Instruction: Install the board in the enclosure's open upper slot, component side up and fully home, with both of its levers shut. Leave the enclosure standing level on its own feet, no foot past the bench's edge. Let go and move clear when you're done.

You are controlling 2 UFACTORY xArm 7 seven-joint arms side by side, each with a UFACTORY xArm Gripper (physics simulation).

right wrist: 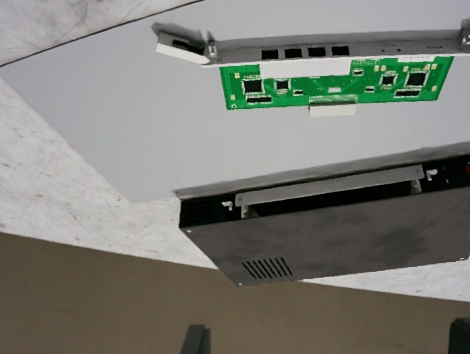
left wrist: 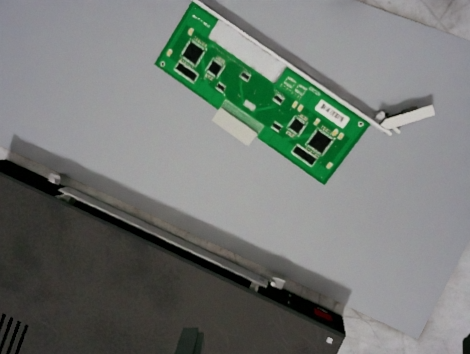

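Places are measured from the left arm's base along level axes (x ahead, y left, z up), in millimetres.
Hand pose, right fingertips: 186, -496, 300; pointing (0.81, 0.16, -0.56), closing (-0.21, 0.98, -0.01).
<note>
Things, the pixels of their top centre, and the offset from my right fingertips, as dx, dy, dz. "*": a spot on its surface instead. Level surfaces: height alone.
- green board, surface spot: (right wrist: pixel 330 90) (left wrist: pixel 246 103) * +148, +92, -293
- dark enclosure, top centre: (left wrist: pixel 109 347) (right wrist: pixel 339 245) +428, +214, -250
- light grey panel, surface spot: (left wrist: pixel 165 235) (right wrist: pixel 329 186) * +311, +153, -281
- grey mat, surface height: dz -298
- pale mottled bench, surface height: dz -300
The green board (left wrist: pixel 265 100) (right wrist: pixel 330 90) lies component side up on the grey mat, its white connector facing the enclosure. In the left wrist view its right lever (left wrist: pixel 410 117) is swung out; in the right wrist view its left lever (right wrist: pixel 175 47) is swung out. The dark enclosure (left wrist: pixel 100 260) (right wrist: pixel 325 235) has a dark opening between its top cover and a light grey panel (left wrist: pixel 165 235) (right wrist: pixel 330 185). My left gripper (left wrist: pixel 328 342) is open and empty, above the enclosure's right end. My right gripper (right wrist: pixel 328 337) is open and empty, its fingers apart from board and enclosure.
The grey mat (left wrist: pixel 100 90) (right wrist: pixel 120 120) lies on a pale mottled bench (left wrist: pixel 380 327) (right wrist: pixel 30 150). The bench's edge runs behind the enclosure in the right wrist view, with brown floor (right wrist: pixel 75 290) beyond. Small white catches (left wrist: pixel 277 283) (right wrist: pixel 227 205) stick out beside the panel.
</note>
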